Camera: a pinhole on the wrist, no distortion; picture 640 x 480 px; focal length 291.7 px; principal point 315.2 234.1 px. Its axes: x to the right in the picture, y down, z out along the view. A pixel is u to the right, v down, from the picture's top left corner.
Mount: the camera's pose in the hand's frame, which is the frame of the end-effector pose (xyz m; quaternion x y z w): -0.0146 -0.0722 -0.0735 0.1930 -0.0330 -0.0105 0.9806
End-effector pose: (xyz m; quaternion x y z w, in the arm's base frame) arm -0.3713 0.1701 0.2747 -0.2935 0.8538 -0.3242 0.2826
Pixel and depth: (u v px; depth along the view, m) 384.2 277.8 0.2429
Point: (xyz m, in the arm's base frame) -0.2338 0.0053 0.2562
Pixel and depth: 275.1 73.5 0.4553
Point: 0.0200 -0.1433 0.4917
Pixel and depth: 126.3 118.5 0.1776
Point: -0.1744 0.1215 0.4247
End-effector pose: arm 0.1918 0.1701 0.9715 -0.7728 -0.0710 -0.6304 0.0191
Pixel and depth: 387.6 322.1 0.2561
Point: 0.3752 0.2947 0.9565
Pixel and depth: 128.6 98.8 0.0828
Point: 0.1447 0.2978 0.8945
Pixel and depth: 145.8 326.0 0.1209
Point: 0.2099 0.2473 0.8663
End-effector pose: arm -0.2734 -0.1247 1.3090 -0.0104 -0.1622 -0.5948 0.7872
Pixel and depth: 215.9 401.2 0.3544
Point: -0.4032 0.0860 1.5706
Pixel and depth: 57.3 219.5 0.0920
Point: -0.4010 -0.0601 1.2670
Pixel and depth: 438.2 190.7 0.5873
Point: -0.6972 -0.3209 1.7194
